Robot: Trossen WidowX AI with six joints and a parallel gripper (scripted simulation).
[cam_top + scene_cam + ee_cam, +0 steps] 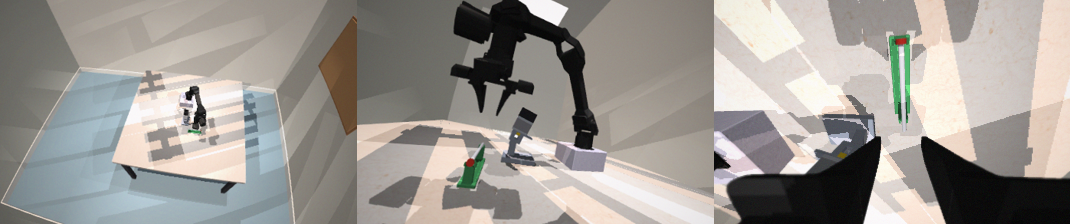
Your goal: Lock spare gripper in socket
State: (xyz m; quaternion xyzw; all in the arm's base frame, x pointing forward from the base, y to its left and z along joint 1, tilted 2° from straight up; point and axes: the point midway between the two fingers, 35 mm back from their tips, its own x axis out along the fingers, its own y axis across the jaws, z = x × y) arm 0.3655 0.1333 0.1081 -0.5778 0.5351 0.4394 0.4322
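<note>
Right now my gripper tip is 120 mm above the green rack and 20 mm to the right of it. Also, from my gripper tip: spare gripper (100 mm to the right, 100 mm behind, 10 mm below); then mount (100 mm to the right, 100 mm behind, 90 mm below).
</note>
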